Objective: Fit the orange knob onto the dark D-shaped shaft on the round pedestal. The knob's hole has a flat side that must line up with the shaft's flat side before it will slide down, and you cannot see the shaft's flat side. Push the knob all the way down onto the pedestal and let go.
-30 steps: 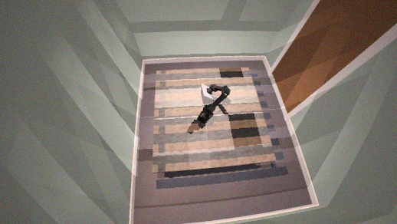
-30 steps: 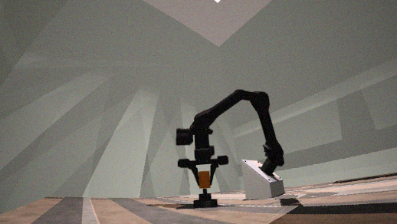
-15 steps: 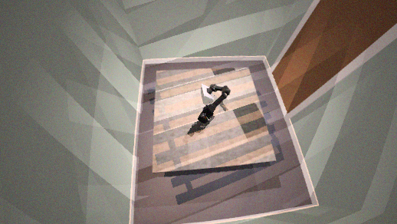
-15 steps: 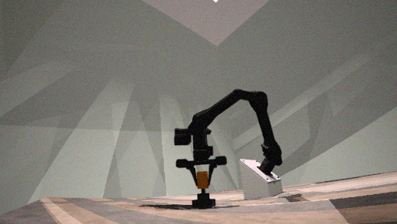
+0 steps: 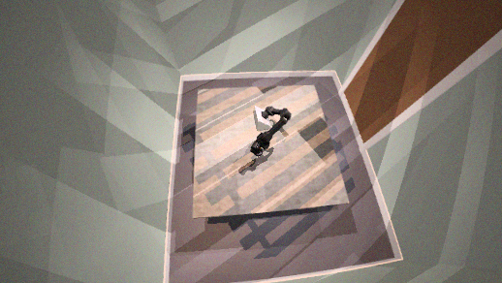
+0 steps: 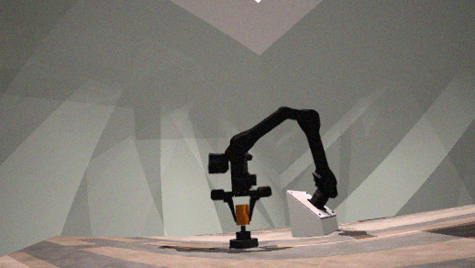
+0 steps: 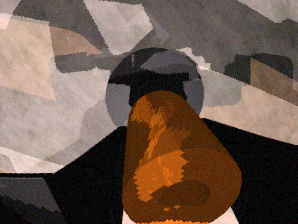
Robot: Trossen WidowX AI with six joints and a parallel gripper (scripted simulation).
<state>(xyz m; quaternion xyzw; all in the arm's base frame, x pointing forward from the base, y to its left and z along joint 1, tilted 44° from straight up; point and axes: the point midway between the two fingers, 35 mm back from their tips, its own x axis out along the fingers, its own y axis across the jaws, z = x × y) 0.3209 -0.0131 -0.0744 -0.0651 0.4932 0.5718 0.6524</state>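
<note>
Right now my gripper tip is 2 cm below the orange knob. The rest, counted from my gripper tip: dark round pedestal (4 cm below).
</note>
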